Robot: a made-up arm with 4 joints.
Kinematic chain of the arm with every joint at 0, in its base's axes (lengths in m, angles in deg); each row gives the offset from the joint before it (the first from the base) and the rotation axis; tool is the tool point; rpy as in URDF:
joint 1: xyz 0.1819 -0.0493 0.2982 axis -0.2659 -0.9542 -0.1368
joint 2: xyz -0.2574 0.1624 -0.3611 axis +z
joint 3: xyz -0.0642 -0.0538 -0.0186 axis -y
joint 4: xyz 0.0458 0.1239 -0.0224 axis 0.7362 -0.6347 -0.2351
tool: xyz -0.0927 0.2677 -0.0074 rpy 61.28 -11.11 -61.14
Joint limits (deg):
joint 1: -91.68..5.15
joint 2: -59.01..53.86
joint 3: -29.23..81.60
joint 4: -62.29..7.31
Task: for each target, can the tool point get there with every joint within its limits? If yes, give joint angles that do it. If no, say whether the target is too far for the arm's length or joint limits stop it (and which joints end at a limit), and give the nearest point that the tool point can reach.
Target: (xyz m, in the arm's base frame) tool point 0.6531 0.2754 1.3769
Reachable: no: too far | nearest point -0.1549 0.1840 0.9294 | short by 0.928 m
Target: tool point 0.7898 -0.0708 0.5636
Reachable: no: joint limits stop it (at a limit: joint 1, joint 2, joint 3) | nearest point 0.2390 0.2976 -0.1480 | short by 0.972 m
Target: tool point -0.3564 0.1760 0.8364
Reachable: yes | joints -79.73 33.65 8.60 -14.83
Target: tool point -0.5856 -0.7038 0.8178
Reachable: no: too far | nearest point -0.3446 -0.1006 0.8278 | short by 0.650 m
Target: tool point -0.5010 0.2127 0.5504
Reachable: yes | joints -51.43 43.10 -14.12 -2.12
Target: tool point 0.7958 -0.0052 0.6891
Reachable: no: joint limits stop it (at a limit: joint 1, joint 3, joint 4) | nearest point -0.1444 0.2674 0.8782 | short by 0.997 m
